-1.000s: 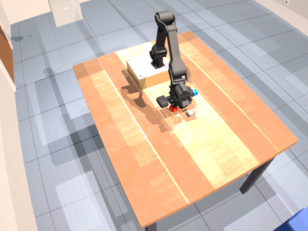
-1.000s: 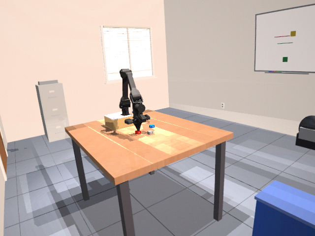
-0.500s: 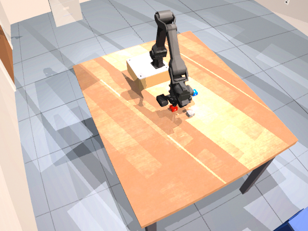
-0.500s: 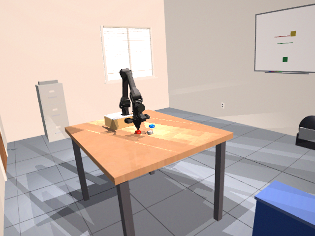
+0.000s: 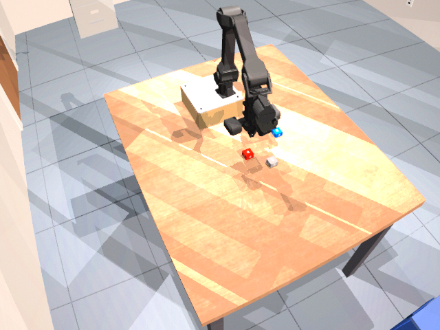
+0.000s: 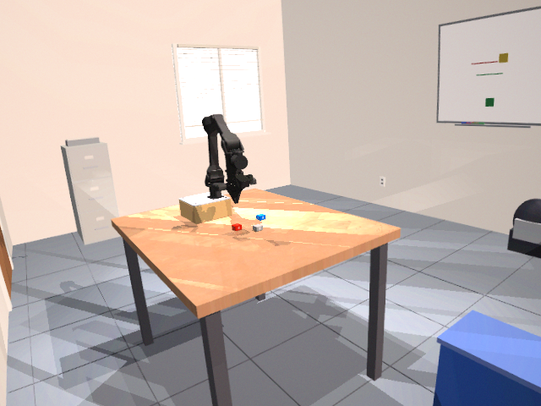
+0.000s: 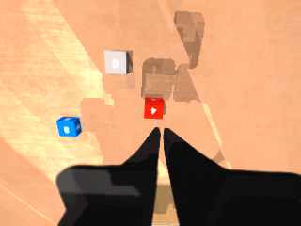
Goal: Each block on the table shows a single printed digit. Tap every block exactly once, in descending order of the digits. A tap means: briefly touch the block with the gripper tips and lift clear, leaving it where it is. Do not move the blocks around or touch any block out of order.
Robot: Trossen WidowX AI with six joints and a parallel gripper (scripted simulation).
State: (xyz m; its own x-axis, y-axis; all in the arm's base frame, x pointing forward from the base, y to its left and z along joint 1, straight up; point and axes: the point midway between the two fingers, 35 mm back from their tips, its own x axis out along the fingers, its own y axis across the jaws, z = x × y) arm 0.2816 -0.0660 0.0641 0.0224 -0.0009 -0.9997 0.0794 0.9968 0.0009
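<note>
Right now the blue block is 16 cm to the left of my gripper tip, 11 cm below it and 5 cm behind it. The rest, counted from my gripper tip: grey-white block (11 cm below, 6 cm to the left, 6 cm ahead); red block (11 cm below, 2 cm behind).
</note>
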